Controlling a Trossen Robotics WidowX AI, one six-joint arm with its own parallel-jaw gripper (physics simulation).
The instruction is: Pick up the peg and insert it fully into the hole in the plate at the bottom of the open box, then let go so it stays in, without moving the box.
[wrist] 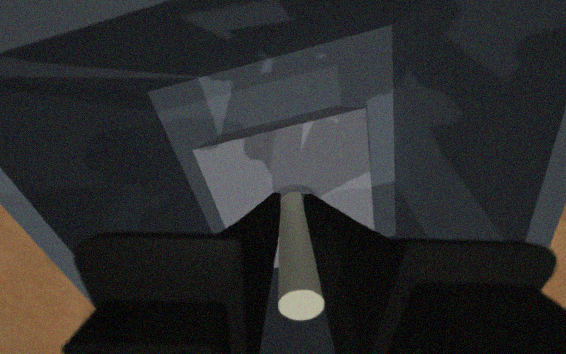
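Note:
My gripper is inside the open box, shut on the peg with one black finger on each side. The peg is a pale grey-green cylinder. Its near end faces the camera and its far end points down at the plate. The light grey plate lies at the bottom of the box, its lower part hidden by the fingers. A darker arc, the edge of the hole, shows right behind the peg's far end. The peg and fingers hide the rest of the hole, so whether the tip is inside it cannot be told.
The box's dark, glossy walls surround the plate and fingers, with reflections on them. Grey-blue wall rims show at the lower left and at the right edge. Orange-brown table shows outside the box at the lower left and far right.

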